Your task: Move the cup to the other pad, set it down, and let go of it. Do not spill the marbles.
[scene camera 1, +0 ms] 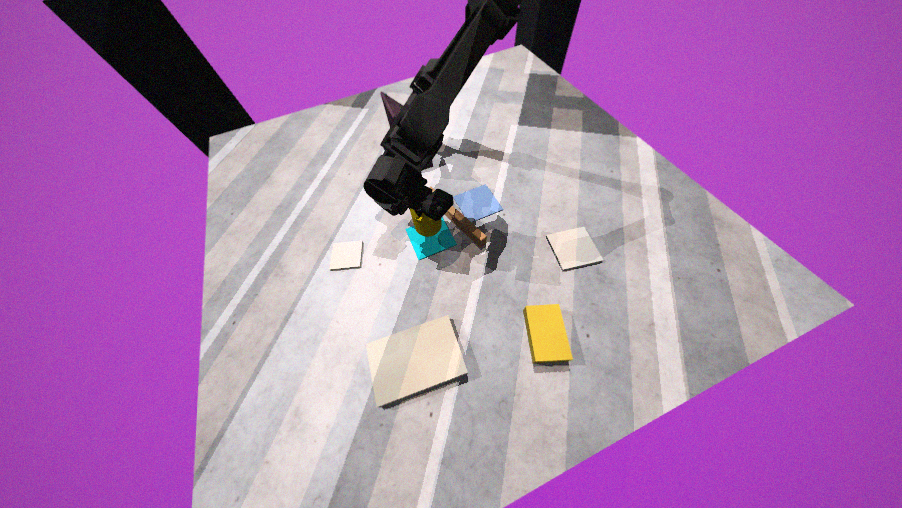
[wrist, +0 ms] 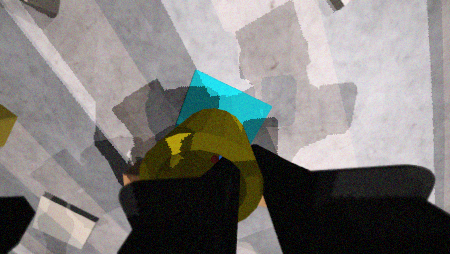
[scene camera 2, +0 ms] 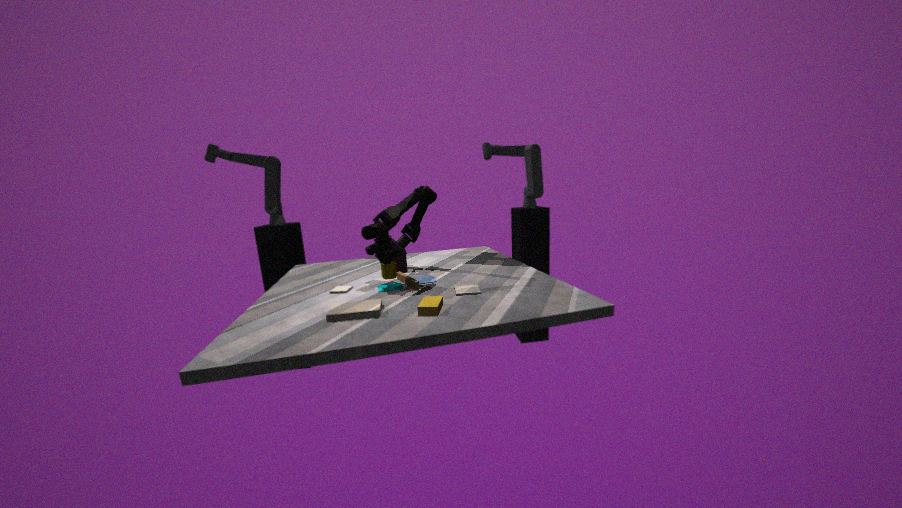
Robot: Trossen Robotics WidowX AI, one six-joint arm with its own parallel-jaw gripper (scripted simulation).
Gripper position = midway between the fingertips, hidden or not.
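My gripper [scene camera 1: 417, 214] is in sight, and the wrist view has it too [wrist: 244, 150]. I can see a cup [wrist: 185, 152]. There is a cream tile [scene camera 1: 573, 248], and I find a beige slab [scene camera 1: 405, 363] that also appears at [scene camera 2: 363, 309]. A yellow block [scene camera 1: 548, 342] belongs to what I see as well.
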